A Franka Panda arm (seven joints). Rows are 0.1 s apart.
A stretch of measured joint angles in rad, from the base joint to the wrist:
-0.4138, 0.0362, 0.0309, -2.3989, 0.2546, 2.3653, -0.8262
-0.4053, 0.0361, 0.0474, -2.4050, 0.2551, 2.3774, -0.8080
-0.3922, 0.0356, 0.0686, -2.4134, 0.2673, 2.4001, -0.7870
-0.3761, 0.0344, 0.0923, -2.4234, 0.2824, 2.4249, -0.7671
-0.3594, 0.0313, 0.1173, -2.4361, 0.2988, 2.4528, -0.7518
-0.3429, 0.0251, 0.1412, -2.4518, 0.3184, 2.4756, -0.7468
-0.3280, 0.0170, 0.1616, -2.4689, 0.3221, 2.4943, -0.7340
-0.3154, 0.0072, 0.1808, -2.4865, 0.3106, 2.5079, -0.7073
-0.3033, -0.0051, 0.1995, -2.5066, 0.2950, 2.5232, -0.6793
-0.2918, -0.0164, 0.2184, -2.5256, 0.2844, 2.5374, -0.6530
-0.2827, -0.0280, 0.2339, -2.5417, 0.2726, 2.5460, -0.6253
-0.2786, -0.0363, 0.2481, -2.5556, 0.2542, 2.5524, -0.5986
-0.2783, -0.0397, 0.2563, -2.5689, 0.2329, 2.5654, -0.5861
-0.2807, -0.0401, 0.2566, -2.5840, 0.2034, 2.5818, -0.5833
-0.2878, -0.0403, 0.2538, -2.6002, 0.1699, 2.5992, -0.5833
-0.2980, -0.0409, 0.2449, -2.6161, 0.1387, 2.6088, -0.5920
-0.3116, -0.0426, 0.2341, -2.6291, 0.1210, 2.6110, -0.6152
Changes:
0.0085, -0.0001, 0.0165, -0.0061, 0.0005, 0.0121, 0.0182
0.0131, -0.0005, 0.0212, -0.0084, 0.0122, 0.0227, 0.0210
0.0161, -0.0012, 0.0237, -0.0100, 0.0151, 0.0248, 0.0199
0.0167, -0.0031, 0.0250, -0.0127, 0.0164, 0.0279, 0.0153
0.0165, -0.0062, 0.0239, -0.0157, 0.0196, 0.0228, 0.0050
0.0149, -0.0081, 0.0204, -0.0171, 0.0037, 0.0187, 0.0128
0.0126, -0.0098, 0.0192, -0.0176, -0.0115, 0.0136, 0.0267
0.0121, -0.0123, 0.0187, -0.0201, -0.0156, 0.0153, 0.0280
0.0115, -0.0113, 0.0189, -0.0190, -0.0106, 0.0142, 0.0263
0.0091, -0.0116, 0.0155, -0.0161, -0.0118, 0.0086, 0.0277
0.0041, -0.0083, 0.0142, -0.0139, -0.0184, 0.0064, 0.0267
0.0003, -0.0034, 0.0082, -0.0133, -0.0213, 0.0130, 0.0125
-0.0024, -0.0004, 0.0003, -0.0151, -0.0295, 0.0164, 0.0028
-0.0071, -0.0002, -0.0028, -0.0162, -0.0335, 0.0174, 0.0000
-0.0102, -0.0006, -0.0089, -0.0159, -0.0312, 0.0096, -0.0087
-0.0136, -0.0017, -0.0108, -0.0130, -0.0177, 0.0022, -0.0232

